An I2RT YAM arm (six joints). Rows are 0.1 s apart.
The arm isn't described. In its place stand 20 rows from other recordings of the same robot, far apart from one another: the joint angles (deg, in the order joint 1, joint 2, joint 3, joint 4, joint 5, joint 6), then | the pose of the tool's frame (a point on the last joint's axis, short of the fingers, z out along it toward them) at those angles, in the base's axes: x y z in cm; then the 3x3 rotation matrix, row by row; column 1 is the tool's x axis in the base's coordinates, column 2 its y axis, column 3 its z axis.
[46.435, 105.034, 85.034, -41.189, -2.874, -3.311] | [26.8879, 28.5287, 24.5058], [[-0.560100, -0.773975, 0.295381], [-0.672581, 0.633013, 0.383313], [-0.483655, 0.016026, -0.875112]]
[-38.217, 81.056, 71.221, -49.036, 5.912, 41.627] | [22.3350, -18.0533, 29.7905], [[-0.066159, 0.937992, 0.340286], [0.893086, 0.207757, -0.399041], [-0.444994, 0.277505, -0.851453]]
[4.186, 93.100, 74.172, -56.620, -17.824, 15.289] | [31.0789, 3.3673, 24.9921], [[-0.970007, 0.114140, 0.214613], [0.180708, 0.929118, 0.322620], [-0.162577, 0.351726, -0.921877]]
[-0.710, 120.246, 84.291, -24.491, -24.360, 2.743] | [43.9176, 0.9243, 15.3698], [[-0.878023, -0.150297, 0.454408], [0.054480, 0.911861, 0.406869], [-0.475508, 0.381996, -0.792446]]
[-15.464, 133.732, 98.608, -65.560, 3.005, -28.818] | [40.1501, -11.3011, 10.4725], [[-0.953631, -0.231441, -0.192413], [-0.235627, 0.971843, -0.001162], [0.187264, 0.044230, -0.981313]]
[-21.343, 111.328, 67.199, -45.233, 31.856, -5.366] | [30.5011, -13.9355, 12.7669], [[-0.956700, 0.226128, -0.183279], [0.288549, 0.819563, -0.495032], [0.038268, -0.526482, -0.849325]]
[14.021, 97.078, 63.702, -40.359, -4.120, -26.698] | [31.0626, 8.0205, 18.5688], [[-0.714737, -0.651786, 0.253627], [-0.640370, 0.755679, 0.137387], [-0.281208, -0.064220, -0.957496]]
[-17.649, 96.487, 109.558, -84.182, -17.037, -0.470] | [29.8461, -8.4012, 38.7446], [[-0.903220, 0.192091, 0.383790], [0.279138, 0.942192, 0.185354], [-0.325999, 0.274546, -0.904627]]
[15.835, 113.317, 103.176, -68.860, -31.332, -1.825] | [37.6068, 12.5907, 26.9375], [[-0.933438, -0.358430, 0.014894], [-0.293028, 0.785749, 0.544732], [-0.206951, 0.504109, -0.838478]]
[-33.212, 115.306, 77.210, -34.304, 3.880, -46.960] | [32.9819, -21.8805, 14.3834], [[-0.956215, -0.198202, 0.215334], [-0.245559, 0.943654, -0.221854], [-0.159229, -0.265017, -0.951006]]
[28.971, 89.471, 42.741, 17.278, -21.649, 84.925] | [27.5722, 16.7665, 18.7570], [[-0.766431, 0.363794, 0.529375], [0.633908, 0.295394, 0.714775], [0.103657, 0.883401, -0.457011]]
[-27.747, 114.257, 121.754, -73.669, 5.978, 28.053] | [35.9124, -19.3110, 34.5566], [[-0.479189, 0.822231, 0.307106], [0.780583, 0.559212, -0.279234], [-0.401333, 0.105916, -0.909788]]
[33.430, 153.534, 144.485, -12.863, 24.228, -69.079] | [51.4201, 32.1935, 21.2146], [[0.061273, -0.356848, 0.932151], [-0.980210, 0.154614, 0.123622], [-0.188238, -0.921279, -0.340312]]
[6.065, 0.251, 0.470, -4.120, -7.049, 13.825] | [10.8770, 1.5951, 16.8156], [[-0.119841, -0.203876, 0.971634], [0.225753, 0.947453, 0.226646], [-0.966785, 0.246511, -0.067518]]
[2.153, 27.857, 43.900, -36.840, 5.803, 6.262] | [10.7816, 0.0452, 32.3381], [[-0.346465, 0.095438, 0.933195], [0.095568, 0.993226, -0.066097], [-0.933182, 0.066283, -0.353238]]
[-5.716, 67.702, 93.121, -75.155, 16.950, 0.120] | [18.3241, -2.8772, 43.4661], [[-0.758687, 0.284347, 0.586124], [0.077954, 0.932876, -0.351662], [-0.646775, -0.221110, -0.729926]]
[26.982, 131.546, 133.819, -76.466, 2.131, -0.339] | [41.7093, 21.0869, 27.5323], [[-0.854806, -0.449436, 0.259450], [-0.441842, 0.892530, 0.090367], [-0.272181, -0.037389, -0.961519]]
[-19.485, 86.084, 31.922, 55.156, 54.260, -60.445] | [26.2656, -12.3585, 21.5044], [[-0.826942, 0.487710, 0.279830], [-0.246381, 0.133056, -0.959996], [-0.505433, -0.862806, 0.010133]]
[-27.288, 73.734, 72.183, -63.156, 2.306, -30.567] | [21.2103, -11.1030, 32.1214], [[-0.932586, -0.001037, 0.360946], [-0.090667, 0.968606, -0.231477], [-0.349375, -0.248599, -0.903403]]
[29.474, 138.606, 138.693, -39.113, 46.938, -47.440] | [48.2323, 24.2720, 28.6537], [[-0.487276, -0.296788, 0.821267], [-0.853082, 0.362729, -0.375071], [-0.186581, -0.883371, -0.429934]]
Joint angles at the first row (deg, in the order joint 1, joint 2, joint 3, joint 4, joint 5, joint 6):
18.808 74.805 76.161 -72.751 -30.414 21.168
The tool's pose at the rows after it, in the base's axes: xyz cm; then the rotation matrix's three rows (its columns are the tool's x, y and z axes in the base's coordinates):
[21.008, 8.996, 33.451], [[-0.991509, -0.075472, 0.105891], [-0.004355, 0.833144, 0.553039], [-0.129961, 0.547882, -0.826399]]
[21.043, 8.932, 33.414], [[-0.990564, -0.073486, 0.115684], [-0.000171, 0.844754, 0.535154], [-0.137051, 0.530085, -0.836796]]
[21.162, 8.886, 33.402], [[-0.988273, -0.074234, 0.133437], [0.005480, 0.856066, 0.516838], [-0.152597, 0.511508, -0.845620]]
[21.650, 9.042, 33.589], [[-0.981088, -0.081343, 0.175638], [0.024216, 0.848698, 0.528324], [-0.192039, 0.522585, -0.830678]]
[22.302, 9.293, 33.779], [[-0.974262, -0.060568, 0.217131], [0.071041, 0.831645, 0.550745], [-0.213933, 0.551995, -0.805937]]
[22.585, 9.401, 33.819], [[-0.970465, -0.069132, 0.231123], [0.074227, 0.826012, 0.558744], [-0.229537, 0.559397, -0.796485]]
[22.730, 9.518, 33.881], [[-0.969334, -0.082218, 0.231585], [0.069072, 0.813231, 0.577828], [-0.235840, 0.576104, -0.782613]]
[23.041, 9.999, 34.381], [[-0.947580, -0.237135, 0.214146], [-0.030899, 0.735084, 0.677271], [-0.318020, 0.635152, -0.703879]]
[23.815, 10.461, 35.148], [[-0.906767, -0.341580, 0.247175], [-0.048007, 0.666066, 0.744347], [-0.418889, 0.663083, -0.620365]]
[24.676, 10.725, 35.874], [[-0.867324, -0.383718, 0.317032], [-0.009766, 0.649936, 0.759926], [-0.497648, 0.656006, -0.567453]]
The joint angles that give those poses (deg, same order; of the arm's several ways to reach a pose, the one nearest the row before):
18.809 74.805 76.161 -72.729 -29.299 21.214
18.808 74.805 76.161 -72.730 -27.988 21.191
18.809 74.805 76.160 -72.247 -26.501 21.213
18.809 74.805 76.159 -69.296 -26.326 22.241
18.808 75.047 76.161 -65.691 -26.829 25.299
18.808 75.243 76.160 -64.314 -27.026 25.474
18.809 75.352 76.161 -63.418 -28.184 25.387
18.808 75.351 76.160 -59.921 -34.894 19.683
18.808 75.351 76.159 -53.429 -38.676 18.436
18.808 75.375 76.162 -46.938 -38.108 20.097

